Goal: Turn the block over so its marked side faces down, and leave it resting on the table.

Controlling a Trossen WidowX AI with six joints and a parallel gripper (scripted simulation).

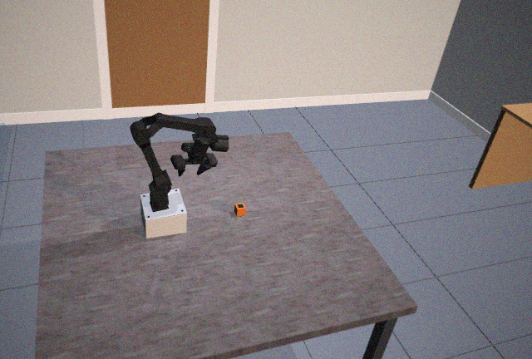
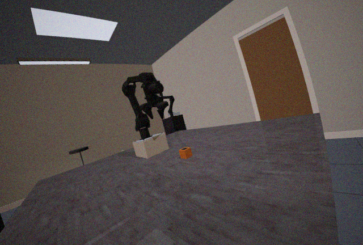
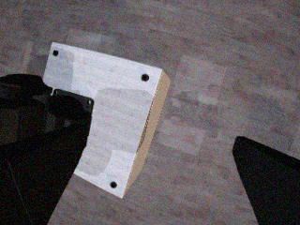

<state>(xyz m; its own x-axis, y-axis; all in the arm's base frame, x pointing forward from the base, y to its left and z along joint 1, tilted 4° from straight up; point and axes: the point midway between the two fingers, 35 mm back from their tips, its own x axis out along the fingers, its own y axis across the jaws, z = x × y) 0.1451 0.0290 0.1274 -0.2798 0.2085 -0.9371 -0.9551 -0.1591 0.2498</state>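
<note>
My gripper tip is 220 mm short of the orange block, 180 mm above it and 60 mm to the left of it.
</note>
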